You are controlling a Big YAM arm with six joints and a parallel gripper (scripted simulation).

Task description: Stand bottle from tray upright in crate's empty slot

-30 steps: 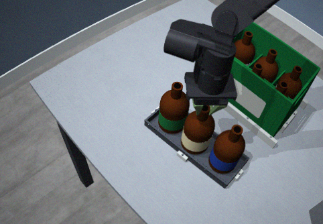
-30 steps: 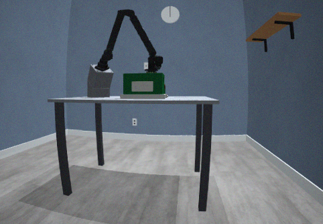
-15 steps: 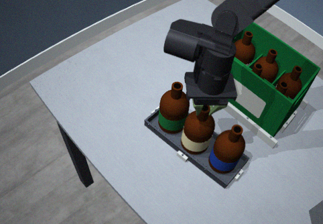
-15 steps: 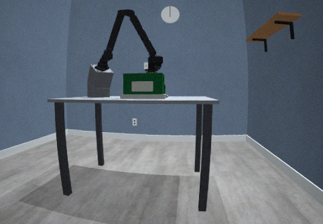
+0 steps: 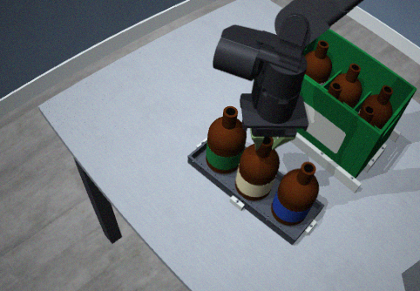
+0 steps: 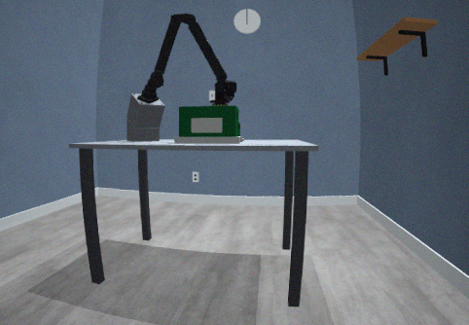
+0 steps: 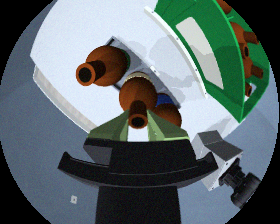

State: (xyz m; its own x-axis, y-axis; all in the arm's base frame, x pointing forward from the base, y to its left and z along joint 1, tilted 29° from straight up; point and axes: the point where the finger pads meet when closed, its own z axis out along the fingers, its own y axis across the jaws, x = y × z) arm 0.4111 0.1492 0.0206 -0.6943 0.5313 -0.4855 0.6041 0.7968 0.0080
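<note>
My gripper is now 6 cm above the brown bottle. Also, from my hand: grey tray 14 cm below; crate 1 cm behind, 25 cm to the right, 6 cm below.
</note>
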